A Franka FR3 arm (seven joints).
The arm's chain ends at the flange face. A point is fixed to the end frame.
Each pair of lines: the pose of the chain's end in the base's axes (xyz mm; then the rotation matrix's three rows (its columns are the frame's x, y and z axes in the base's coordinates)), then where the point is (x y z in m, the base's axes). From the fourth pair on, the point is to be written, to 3 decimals.
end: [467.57 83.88 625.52], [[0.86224 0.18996 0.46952], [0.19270 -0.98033 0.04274], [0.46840 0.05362 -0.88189]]
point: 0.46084 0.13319 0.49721
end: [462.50 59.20 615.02], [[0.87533 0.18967 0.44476], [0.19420 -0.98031 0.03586], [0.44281 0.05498 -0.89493]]
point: 0.45227 0.10765 0.48662
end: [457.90 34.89 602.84], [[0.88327 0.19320 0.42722], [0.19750 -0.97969 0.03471], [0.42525 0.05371 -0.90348]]
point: 0.44506 0.08299 0.47454
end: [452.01 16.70 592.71], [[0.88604 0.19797 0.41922], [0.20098 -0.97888 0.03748], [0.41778 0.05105 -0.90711]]
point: 0.438 0.065 0.465
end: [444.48 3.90 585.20], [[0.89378 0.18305 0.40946], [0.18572 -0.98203 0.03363], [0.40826 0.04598 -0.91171]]
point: 0.430 0.053 0.457
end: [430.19 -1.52 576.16], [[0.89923 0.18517 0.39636], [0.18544 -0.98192 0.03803], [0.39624 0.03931 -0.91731]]
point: 0.413 0.048 0.449
